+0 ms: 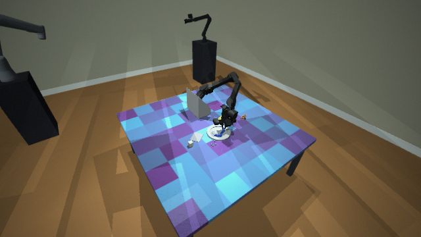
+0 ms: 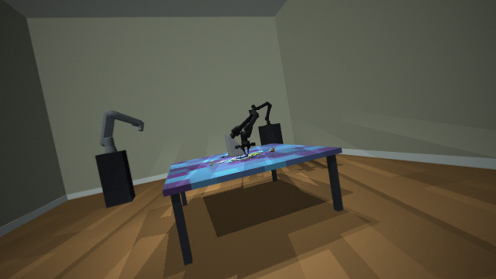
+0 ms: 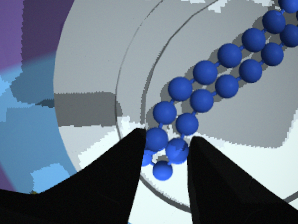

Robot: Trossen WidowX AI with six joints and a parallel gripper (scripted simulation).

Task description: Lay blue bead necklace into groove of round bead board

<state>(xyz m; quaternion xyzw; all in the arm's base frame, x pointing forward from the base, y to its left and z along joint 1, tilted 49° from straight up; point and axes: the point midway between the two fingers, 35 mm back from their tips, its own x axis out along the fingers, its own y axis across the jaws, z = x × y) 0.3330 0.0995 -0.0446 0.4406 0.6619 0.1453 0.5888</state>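
Right now my gripper tip is 50 mm to the left of the round white bead board, 20 mm above it and 10 mm past it. The rest, counted from my gripper tip: cream cube (320 mm to the right, 20 mm behind, 10 mm below); yellow patch (110 mm to the left, 110 mm behind, 20 mm below); flat grey square (230 mm to the right, 70 mm behind, 20 mm below).
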